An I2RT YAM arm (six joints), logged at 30 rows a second.
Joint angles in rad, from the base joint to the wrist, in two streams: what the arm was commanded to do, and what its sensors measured. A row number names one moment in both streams.
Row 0, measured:
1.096, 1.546, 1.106, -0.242, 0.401, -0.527
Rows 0 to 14, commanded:
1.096, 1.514, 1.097, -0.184, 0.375, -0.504
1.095, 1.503, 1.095, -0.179, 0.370, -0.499
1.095, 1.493, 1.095, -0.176, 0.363, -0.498
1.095, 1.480, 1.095, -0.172, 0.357, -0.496
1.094, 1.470, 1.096, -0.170, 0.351, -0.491
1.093, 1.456, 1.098, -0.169, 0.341, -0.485
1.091, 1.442, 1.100, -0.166, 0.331, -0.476
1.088, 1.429, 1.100, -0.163, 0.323, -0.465
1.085, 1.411, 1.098, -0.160, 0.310, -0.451
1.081, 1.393, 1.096, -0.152, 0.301, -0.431
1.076, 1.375, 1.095, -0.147, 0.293, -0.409
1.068, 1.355, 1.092, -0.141, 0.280, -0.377
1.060, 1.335, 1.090, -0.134, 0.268, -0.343
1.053, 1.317, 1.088, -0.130, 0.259, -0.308
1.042, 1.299, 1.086, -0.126, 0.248, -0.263
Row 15, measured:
1.055, 1.332, 1.090, -0.187, 0.296, -0.389
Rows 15 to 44, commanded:
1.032, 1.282, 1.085, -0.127, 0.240, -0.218
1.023, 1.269, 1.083, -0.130, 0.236, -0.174
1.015, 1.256, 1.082, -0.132, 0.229, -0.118
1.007, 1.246, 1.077, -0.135, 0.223, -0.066
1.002, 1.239, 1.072, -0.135, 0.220, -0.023
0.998, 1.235, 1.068, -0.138, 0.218, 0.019
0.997, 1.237, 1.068, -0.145, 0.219, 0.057
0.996, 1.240, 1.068, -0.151, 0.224, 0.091
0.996, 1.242, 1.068, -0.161, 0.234, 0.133
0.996, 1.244, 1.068, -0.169, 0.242, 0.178
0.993, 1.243, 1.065, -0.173, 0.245, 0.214
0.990, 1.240, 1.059, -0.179, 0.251, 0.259
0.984, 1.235, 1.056, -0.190, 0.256, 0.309
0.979, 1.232, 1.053, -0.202, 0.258, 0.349
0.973, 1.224, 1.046, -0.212, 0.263, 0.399
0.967, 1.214, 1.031, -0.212, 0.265, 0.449
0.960, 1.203, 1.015, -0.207, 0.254, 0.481
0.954, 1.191, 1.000, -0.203, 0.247, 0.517
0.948, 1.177, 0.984, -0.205, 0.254, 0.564
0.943, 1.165, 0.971, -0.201, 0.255, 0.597
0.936, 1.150, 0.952, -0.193, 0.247, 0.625
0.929, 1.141, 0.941, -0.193, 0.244, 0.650
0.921, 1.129, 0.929, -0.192, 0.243, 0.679
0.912, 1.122, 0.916, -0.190, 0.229, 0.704
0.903, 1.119, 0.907, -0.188, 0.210, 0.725
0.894, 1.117, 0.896, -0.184, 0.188, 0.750
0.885, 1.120, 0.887, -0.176, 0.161, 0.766
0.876, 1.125, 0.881, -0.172, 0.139, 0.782
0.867, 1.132, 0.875, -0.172, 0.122, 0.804
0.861, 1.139, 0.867, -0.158, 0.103, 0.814
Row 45, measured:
0.872, 1.129, 0.879, -0.205, 0.179, 0.720
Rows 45 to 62, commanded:
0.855, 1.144, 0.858, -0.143, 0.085, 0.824
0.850, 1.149, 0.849, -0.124, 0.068, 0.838
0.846, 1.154, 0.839, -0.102, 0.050, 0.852
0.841, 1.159, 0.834, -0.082, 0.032, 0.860
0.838, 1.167, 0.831, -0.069, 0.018, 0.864
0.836, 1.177, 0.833, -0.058, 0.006, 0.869
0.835, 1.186, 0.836, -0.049, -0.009, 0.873
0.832, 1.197, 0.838, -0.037, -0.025, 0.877
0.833, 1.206, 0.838, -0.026, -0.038, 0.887
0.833, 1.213, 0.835, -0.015, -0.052, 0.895
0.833, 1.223, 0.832, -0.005, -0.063, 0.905
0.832, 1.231, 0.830, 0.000, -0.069, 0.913
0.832, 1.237, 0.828, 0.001, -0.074, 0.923
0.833, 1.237, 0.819, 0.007, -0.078, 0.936
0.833, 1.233, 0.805, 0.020, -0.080, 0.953
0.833, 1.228, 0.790, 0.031, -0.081, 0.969
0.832, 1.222, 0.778, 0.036, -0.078, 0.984
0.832, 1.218, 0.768, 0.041, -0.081, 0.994
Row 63, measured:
0.832, 1.229, 0.784, -0.021, -0.057, 0.938
